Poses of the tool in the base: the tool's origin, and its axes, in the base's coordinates. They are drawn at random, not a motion.
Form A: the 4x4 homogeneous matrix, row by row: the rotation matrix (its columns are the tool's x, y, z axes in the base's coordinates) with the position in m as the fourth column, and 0 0 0 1 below. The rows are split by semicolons.
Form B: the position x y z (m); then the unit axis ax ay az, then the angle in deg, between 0 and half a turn. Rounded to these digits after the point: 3 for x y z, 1 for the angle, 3 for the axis.
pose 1, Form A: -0.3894, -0.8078, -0.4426, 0.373; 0.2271, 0.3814, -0.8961, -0.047; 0.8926, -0.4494, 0.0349, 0.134; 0, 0, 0, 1
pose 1, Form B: 0.373, -0.047, 0.134, 0.256, -0.764, 0.592, 119.1
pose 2, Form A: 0.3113, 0.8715, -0.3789, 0.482; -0.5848, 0.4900, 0.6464, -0.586; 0.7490, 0.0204, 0.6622, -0.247; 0, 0, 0, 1
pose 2, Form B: 0.482, -0.586, -0.247, -0.322, -0.580, -0.749, 76.6
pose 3, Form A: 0.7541, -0.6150, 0.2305, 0.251; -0.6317, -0.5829, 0.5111, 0.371; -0.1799, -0.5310, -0.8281, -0.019; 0, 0, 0, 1
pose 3, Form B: 0.251, 0.371, -0.019, -0.930, 0.366, -0.015, 145.9
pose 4, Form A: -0.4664, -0.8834, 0.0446, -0.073; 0.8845, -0.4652, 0.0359, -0.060; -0.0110, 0.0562, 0.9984, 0.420; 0, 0, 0, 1
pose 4, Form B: -0.073, -0.060, 0.420, 0.011, 0.031, 0.999, 117.8
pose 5, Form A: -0.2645, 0.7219, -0.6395, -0.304; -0.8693, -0.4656, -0.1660, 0.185; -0.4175, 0.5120, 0.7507, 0.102; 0, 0, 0, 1
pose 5, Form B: -0.304, 0.185, 0.102, 0.389, -0.127, -0.912, 119.3
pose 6, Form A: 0.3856, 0.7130, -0.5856, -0.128; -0.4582, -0.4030, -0.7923, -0.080; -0.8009, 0.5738, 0.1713, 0.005; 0, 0, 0, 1
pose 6, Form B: -0.128, -0.080, 0.005, 0.754, 0.119, -0.646, 115.0
